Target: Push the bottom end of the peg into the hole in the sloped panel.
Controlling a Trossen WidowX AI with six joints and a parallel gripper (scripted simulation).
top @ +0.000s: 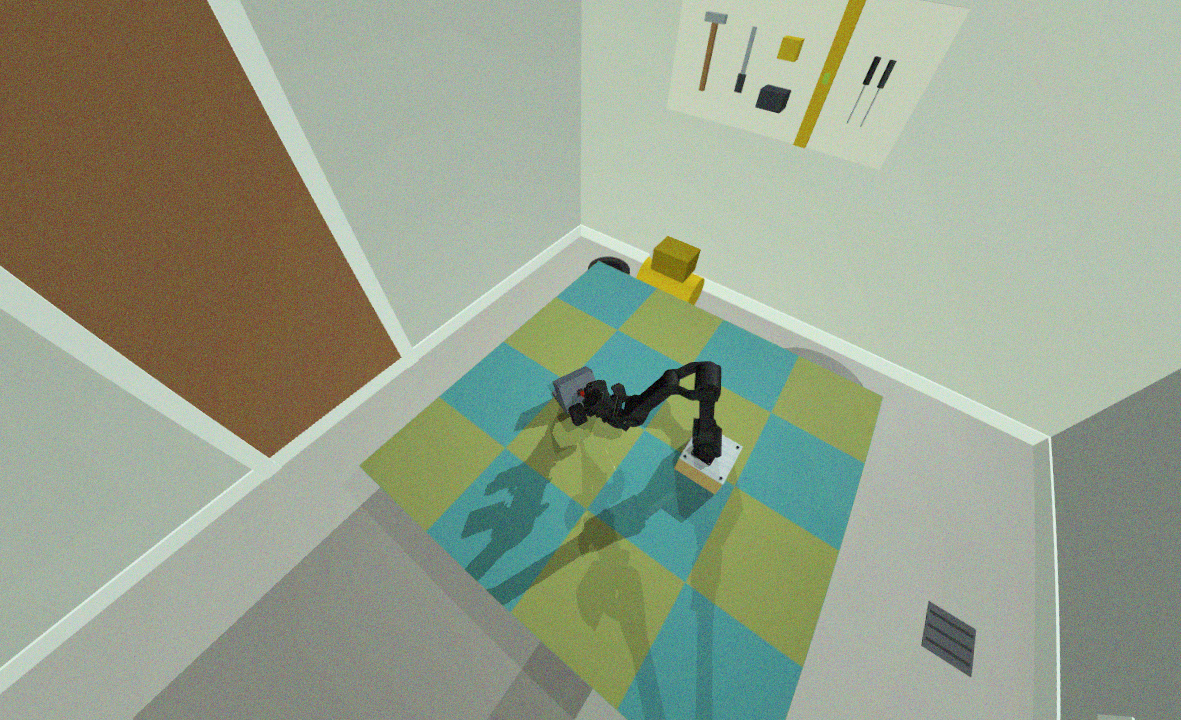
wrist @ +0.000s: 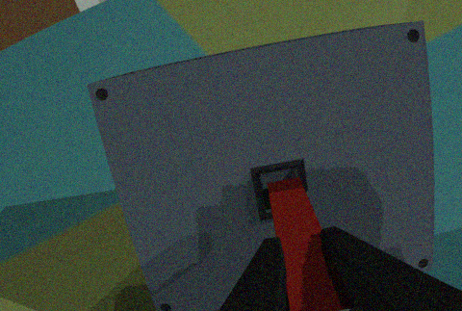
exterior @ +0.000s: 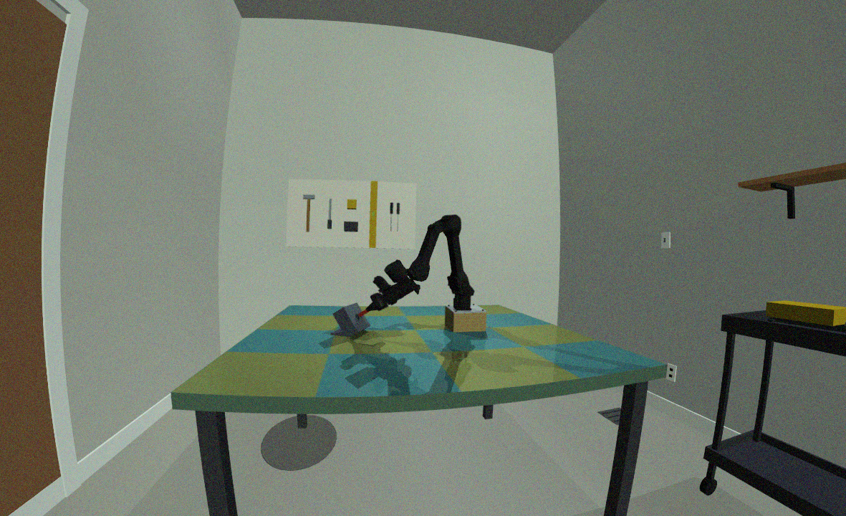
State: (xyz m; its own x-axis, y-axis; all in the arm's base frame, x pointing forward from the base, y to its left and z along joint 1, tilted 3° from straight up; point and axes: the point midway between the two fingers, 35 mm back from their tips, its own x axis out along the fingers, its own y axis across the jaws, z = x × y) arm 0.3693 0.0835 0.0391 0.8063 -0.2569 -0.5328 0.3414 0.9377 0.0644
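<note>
Right now my gripper tip is 10 mm past the red square-sided peg, 10 mm to the right of it and 10 mm below it. Round my gripper tip: grey sloped panel: 60 mm ahead, 20 mm to the right, 40 mm below.
</note>
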